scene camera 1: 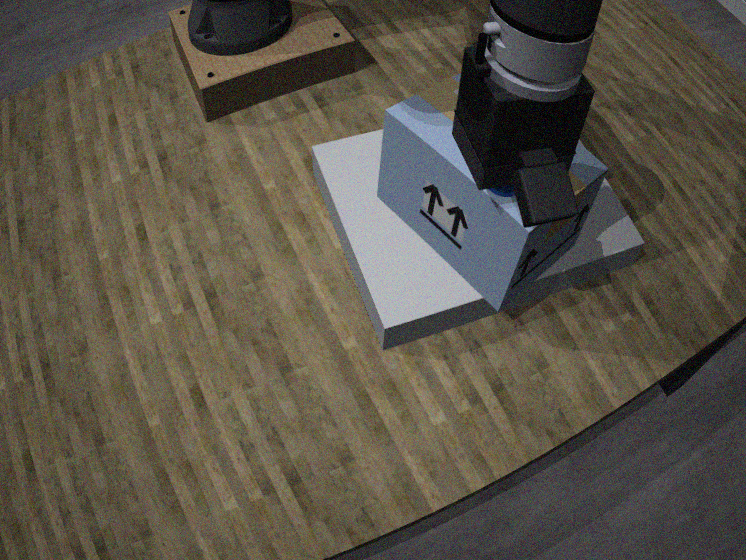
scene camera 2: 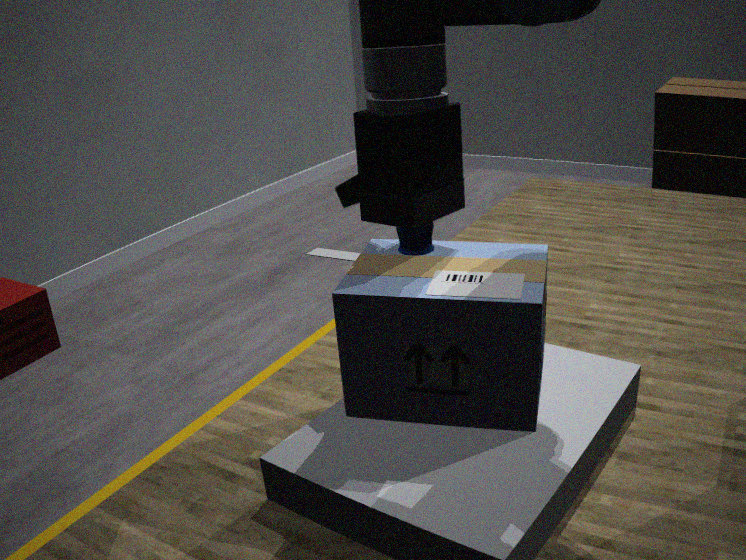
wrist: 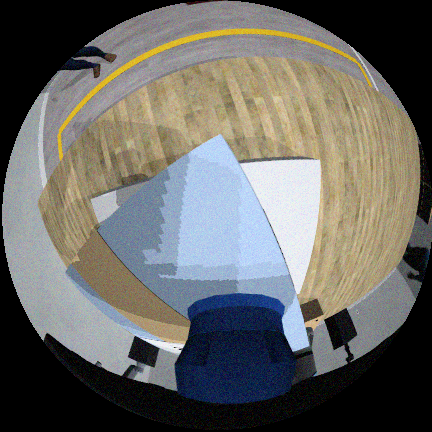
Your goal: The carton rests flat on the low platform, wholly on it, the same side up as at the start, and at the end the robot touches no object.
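Places are measured from the arm's base along level axes (x ahead, y up, z right), in centimetres.
Pixels of known places: end effector, tool point: (scene camera 1: 501,188) (scene camera 2: 416,261) (wrist: 230,295); arm's base, origin of the base link: (scene camera 1: 239,24).
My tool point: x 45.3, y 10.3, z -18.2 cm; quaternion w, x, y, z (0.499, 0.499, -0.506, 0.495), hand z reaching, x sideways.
Observation:
For each thing: its middle in the pictures, then the offset to it from my tool point.
- light blue carton, body centre: (wrist: 211,279) (scene camera 2: 449,329) (scene camera 1: 489,180) dy -5.4, dx -4.9, dz -1.7 cm
- low white platform, body centre: (scene camera 2: 469,431) (scene camera 1: 482,204) (wrist: 204,250) dy -14.5, dx -8.5, dz -3.8 cm
The light blue carton (scene camera 1: 409,162) (scene camera 2: 442,361) (wrist: 215,215) stands upright, arrows pointing up, over the low white platform (scene camera 1: 361,180) (scene camera 2: 590,385) (wrist: 285,200), turned at an angle to its edges. In scene camera 1 its near lower corner sticks out past the platform's front edge. Whether its underside touches the platform or hangs slightly above it, I cannot tell. My suction gripper (scene camera 1: 501,191) (scene camera 2: 415,250) (wrist: 236,305) has its blue cup pressed on the carton's top, off centre beside the tape, and holds it. The carton's far lower corner is hidden in scene camera 2.
The arm's base stands on a wooden block (scene camera 1: 265,78) behind the platform in scene camera 1. In scene camera 2, a red box (scene camera 2: 24,319) is at the left and brown boxes (scene camera 2: 698,126) stand at the back right. A person's legs (wrist: 82,60) show beyond the yellow line (wrist: 240,31).

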